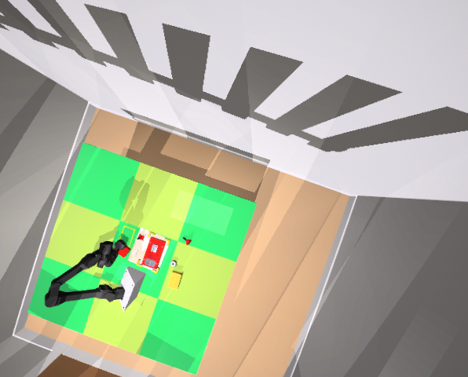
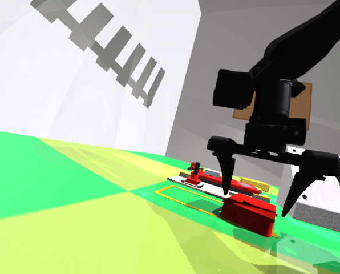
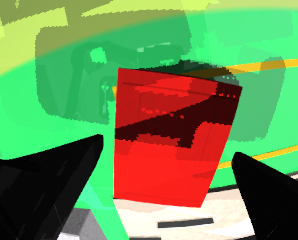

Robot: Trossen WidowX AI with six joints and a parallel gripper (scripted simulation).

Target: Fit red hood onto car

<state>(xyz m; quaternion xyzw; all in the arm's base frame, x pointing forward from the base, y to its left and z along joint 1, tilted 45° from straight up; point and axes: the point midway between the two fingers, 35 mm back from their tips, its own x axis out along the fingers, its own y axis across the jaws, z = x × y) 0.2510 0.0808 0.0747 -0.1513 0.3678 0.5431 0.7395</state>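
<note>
My gripper tip is now 10 mm above the red hood. From my gripper tip the other things lie so: jig: 200 mm to the right, 50 mm ahead, 10 mm below; small white wheel: 370 mm to the right, 10 mm below.
</note>
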